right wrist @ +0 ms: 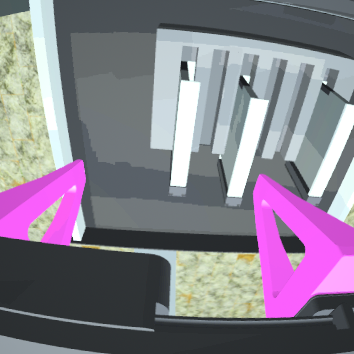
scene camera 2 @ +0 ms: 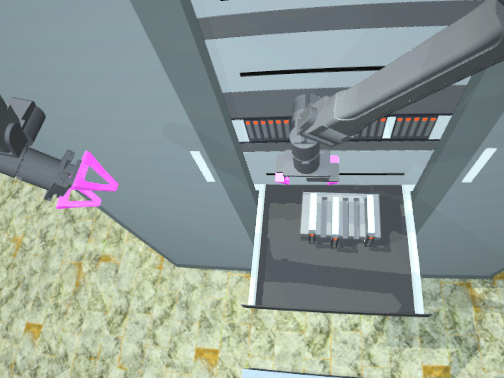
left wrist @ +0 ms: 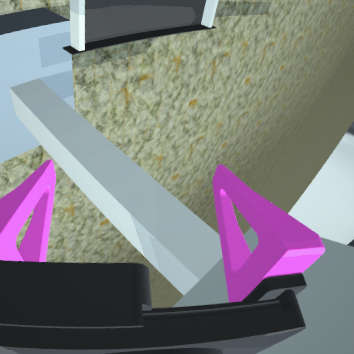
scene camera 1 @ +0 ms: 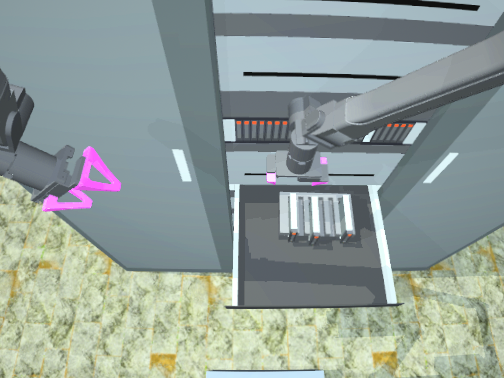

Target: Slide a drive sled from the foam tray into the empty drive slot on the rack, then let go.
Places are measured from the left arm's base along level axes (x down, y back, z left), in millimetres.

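Where they show: left gripper, fingertip midpoint: [scene camera 2: 108,195] [left wrist: 136,169] [scene camera 1: 105,196]; right gripper, fingertip midpoint: [right wrist: 170,175] [scene camera 2: 308,182] [scene camera 1: 293,182].
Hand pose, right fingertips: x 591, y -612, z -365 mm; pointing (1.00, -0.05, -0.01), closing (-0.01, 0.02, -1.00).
Each offset is from my right fingertips to the top centre of the thing. "spot": to the spot under its first point.
The pale grey foam tray {spot: dz +11, dx +155, dy +22 mm} [scene camera 1: 283,215] [right wrist: 162,100] sits in the pulled-out drawer. It holds three upright drive sleds with white top edges: the left one {dz -10, dx +99, dy +37 mm} [scene camera 1: 294,212] [scene camera 2: 312,212] [right wrist: 185,135], the middle one {dz -70, dx +99, dy +47 mm} [scene camera 1: 315,215] [scene camera 2: 335,215] [right wrist: 247,150] and the right one {dz -160, dx +99, dy +42 mm} [scene camera 1: 347,212] [scene camera 2: 371,212] [right wrist: 332,150]. My right gripper [scene camera 1: 296,181] [scene camera 2: 307,181] [right wrist: 170,175] is open and empty, above the drawer's back edge. The rack's drive row {spot: dz +86, dx -94, dy -88 mm} [scene camera 1: 260,131] [scene camera 2: 267,131] has orange-tipped drives; my right arm hides its middle, and no empty slot can be made out. My left gripper [scene camera 1: 106,196] [scene camera 2: 108,195] [left wrist: 136,169] is open and empty, far left.
The dark drawer has pale side walls [scene camera 1: 235,250] [scene camera 2: 254,250] [left wrist: 77,25] [right wrist: 45,75]. Large grey cabinet panels [scene camera 1: 125,100] [scene camera 2: 100,75] flank the rack opening. A pale beam [left wrist: 115,175] crosses the left wrist view beyond the left fingers.
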